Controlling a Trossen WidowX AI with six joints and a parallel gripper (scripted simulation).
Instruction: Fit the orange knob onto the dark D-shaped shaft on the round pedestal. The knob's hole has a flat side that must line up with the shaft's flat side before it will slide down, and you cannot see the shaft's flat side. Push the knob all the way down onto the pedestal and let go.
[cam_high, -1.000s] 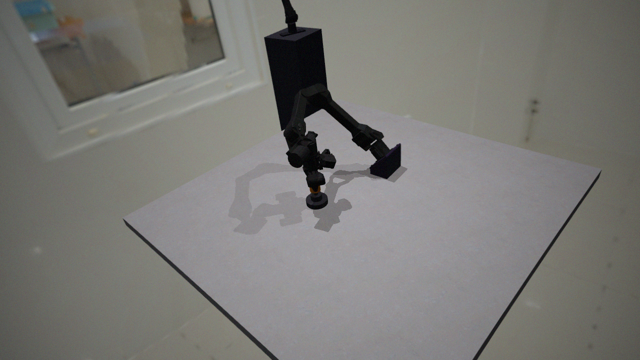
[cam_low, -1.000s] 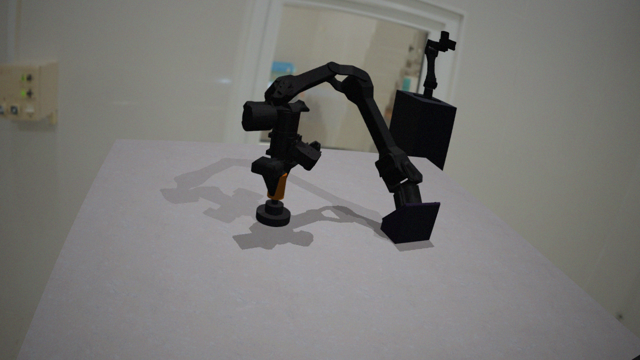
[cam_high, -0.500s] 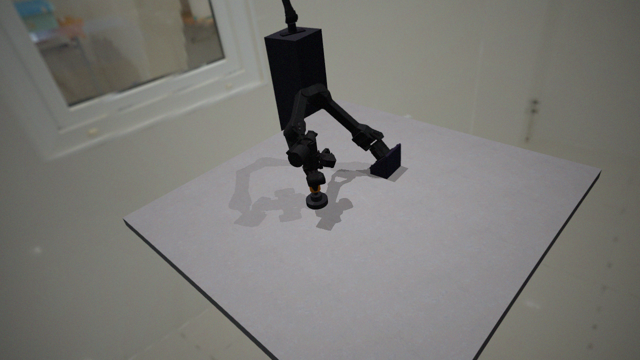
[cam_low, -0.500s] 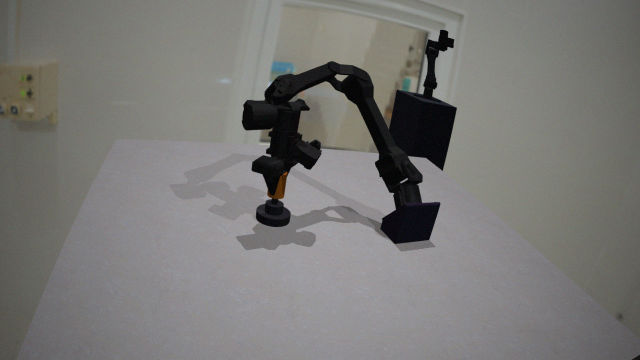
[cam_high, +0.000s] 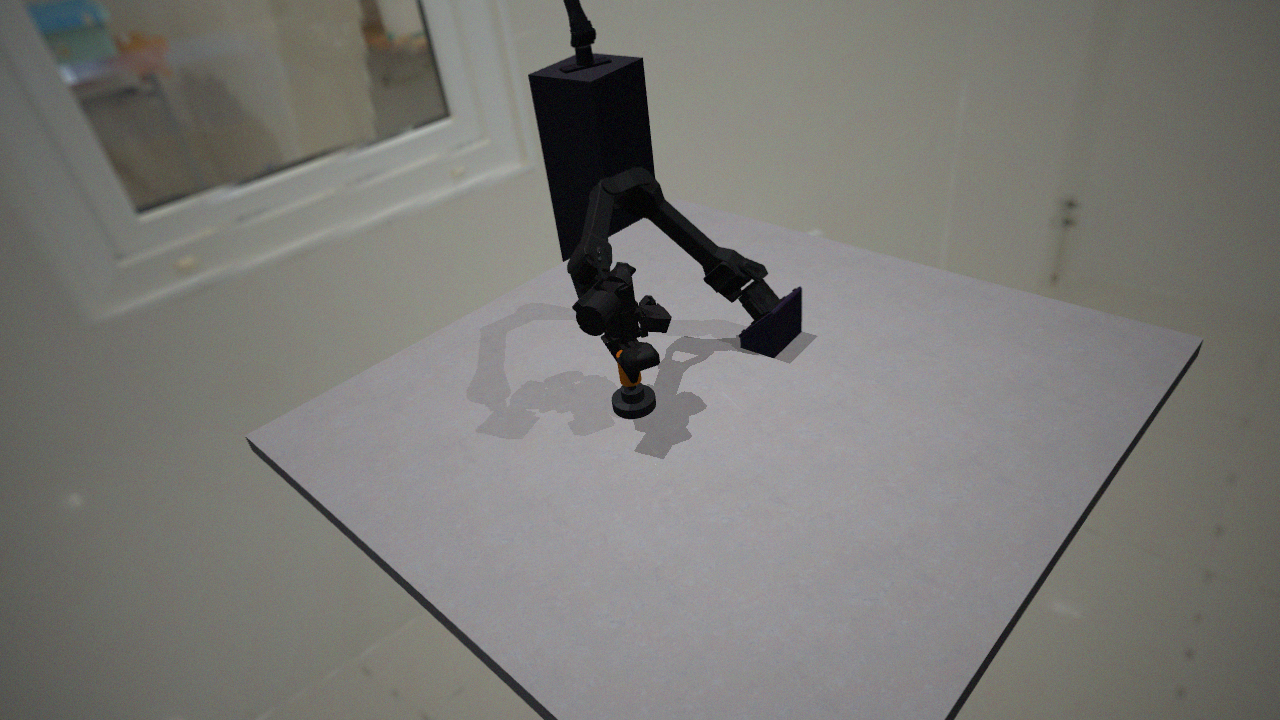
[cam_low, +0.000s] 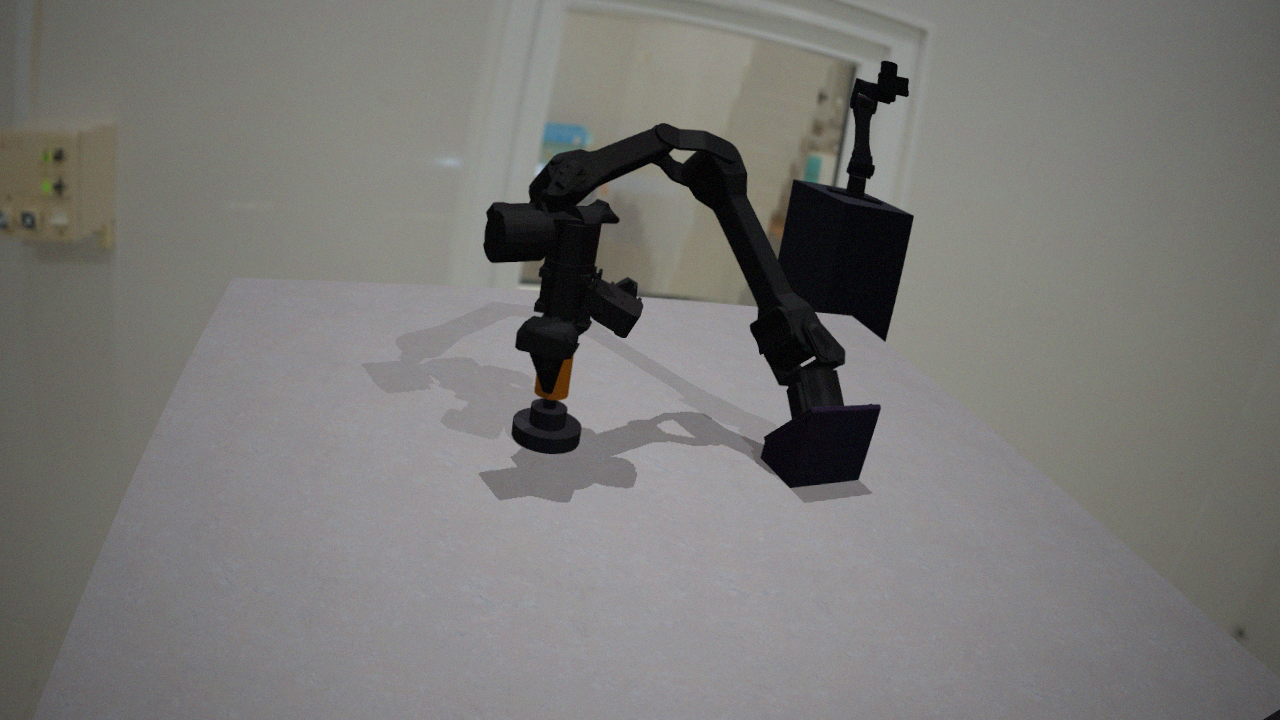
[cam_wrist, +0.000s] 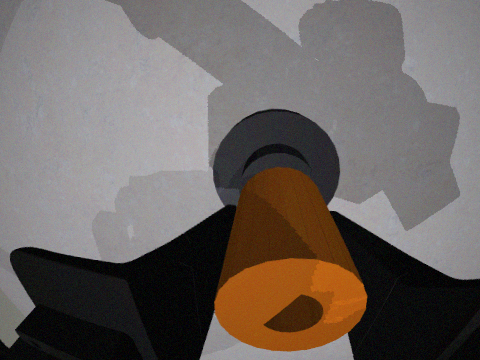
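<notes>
The round pedestal lies 4 cm below my gripper tip. Also, from my gripper tip: orange knob: 2 cm above.
</notes>
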